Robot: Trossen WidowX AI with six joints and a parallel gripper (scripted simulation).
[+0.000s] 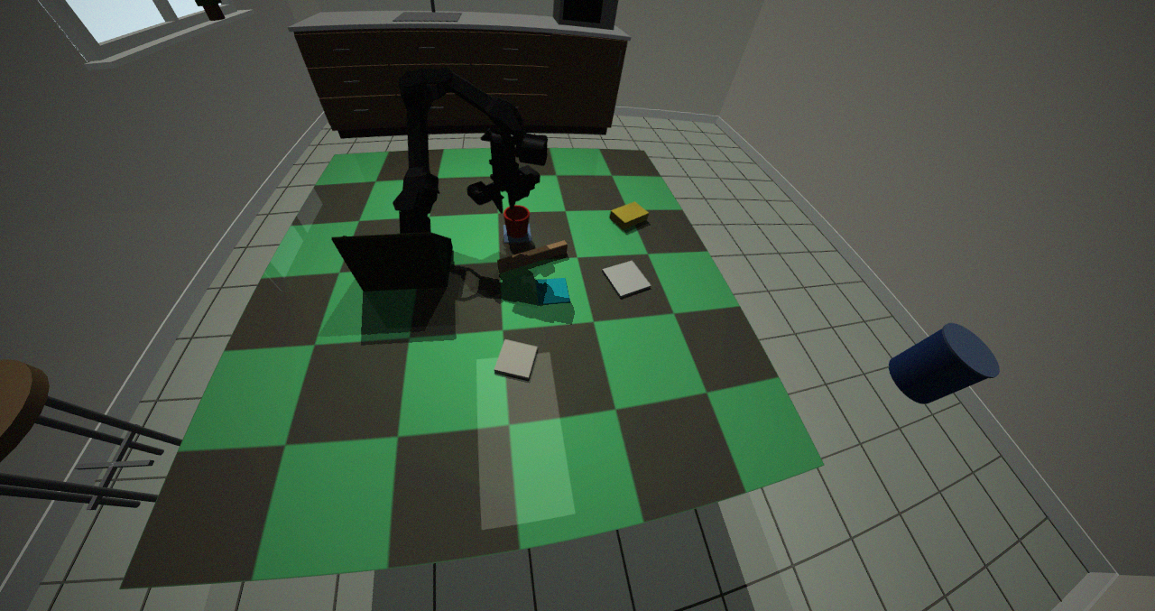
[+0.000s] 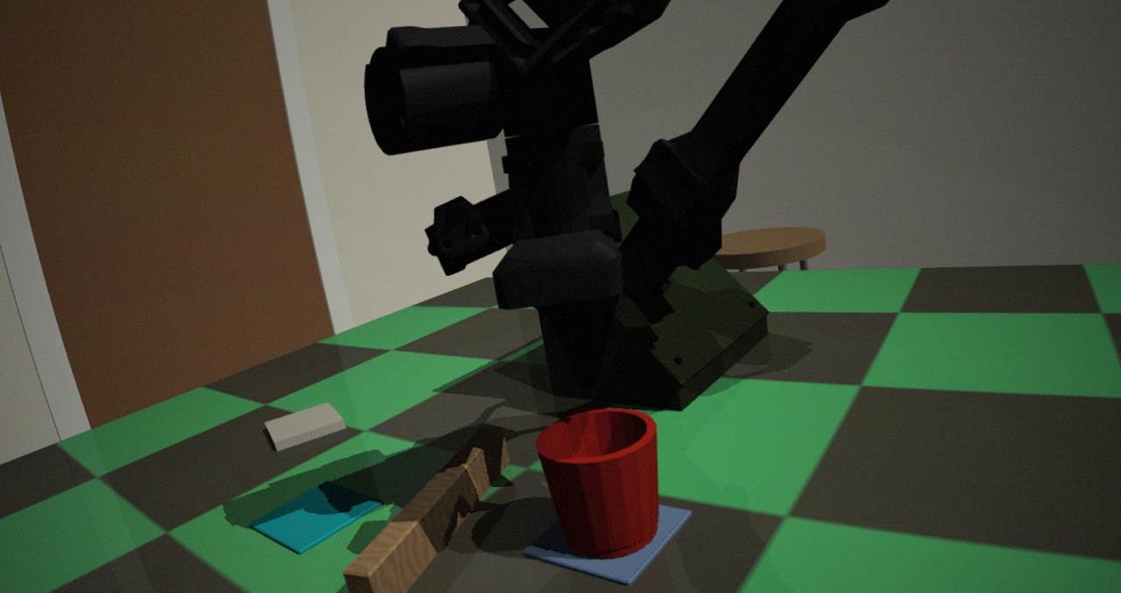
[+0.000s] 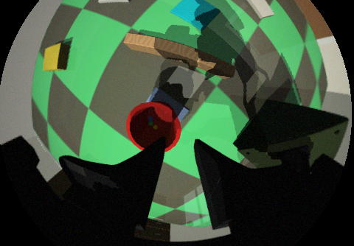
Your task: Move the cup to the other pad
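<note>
The red cup is 3 cm ahead of my gripper tip, 2 cm to the left of it and 6 cm below it. Round my gripper tip: yellow block: 40 cm ahead, 4 cm to the left, 8 cm below; teal pad: 9 cm ahead, 22 cm to the right, 11 cm below; wooden block: 6 cm ahead, 10 cm to the right, 9 cm below.
</note>
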